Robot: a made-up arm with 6 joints. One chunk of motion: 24 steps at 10 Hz.
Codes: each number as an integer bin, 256 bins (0 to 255) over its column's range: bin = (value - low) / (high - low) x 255, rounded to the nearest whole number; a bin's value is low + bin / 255 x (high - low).
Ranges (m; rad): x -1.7..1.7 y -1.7..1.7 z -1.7..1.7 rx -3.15..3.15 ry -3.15..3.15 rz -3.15..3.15
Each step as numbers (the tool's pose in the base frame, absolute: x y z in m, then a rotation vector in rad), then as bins.
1 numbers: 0.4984 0.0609 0.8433 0.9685 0.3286 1.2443
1 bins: 165 132 191 167 141 178
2 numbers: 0.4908 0.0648 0.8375 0.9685 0.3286 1.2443
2 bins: 164 132 190 167 141 178
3 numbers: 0.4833 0.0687 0.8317 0.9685 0.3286 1.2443
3 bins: 164 133 190 167 141 178
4 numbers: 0.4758 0.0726 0.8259 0.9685 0.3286 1.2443
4 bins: 163 133 189 167 141 178
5 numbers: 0.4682 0.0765 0.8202 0.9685 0.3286 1.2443
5 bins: 163 133 189 167 141 178
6 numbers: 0.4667 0.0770 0.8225 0.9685 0.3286 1.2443
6 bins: 163 133 189 167 141 178
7 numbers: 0.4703 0.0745 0.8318 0.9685 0.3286 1.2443
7 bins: 163 133 190 167 141 178
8 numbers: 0.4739 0.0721 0.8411 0.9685 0.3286 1.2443
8 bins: 163 133 191 167 141 178
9 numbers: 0.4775 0.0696 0.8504 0.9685 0.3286 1.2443
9 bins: 163 133 191 167 141 178
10 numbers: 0.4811 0.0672 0.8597 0.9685 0.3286 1.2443
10 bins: 164 133 192 167 141 178
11 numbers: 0.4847 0.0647 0.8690 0.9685 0.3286 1.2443
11 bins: 164 132 193 167 141 178
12 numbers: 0.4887 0.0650 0.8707 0.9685 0.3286 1.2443
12 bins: 164 132 193 167 141 178
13 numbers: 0.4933 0.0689 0.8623 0.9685 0.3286 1.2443
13 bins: 164 133 192 167 141 178
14 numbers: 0.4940 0.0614 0.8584 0.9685 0.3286 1.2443
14 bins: 165 132 192 167 141 178
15 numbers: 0.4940 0.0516 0.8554 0.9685 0.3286 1.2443
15 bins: 165 131 192 167 141 178
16 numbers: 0.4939 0.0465 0.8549 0.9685 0.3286 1.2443
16 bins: 165 131 192 167 141 178
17 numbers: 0.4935 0.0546 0.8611 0.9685 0.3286 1.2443
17 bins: 165 132 192 167 141 178
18 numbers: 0.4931 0.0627 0.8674 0.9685 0.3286 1.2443
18 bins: 164 132 193 167 141 178
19 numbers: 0.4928 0.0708 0.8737 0.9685 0.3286 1.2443
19 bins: 164 133 193 167 141 178
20 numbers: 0.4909 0.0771 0.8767 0.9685 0.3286 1.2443
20 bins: 164 133 193 167 141 178
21 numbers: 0.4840 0.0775 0.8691 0.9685 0.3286 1.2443
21 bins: 164 133 193 167 141 178
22 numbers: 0.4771 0.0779 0.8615 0.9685 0.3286 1.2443
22 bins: 163 133 192 167 141 178
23 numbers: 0.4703 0.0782 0.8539 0.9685 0.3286 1.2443
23 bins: 163 133 192 167 141 178
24 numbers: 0.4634 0.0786 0.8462 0.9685 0.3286 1.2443
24 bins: 162 133 191 167 141 178
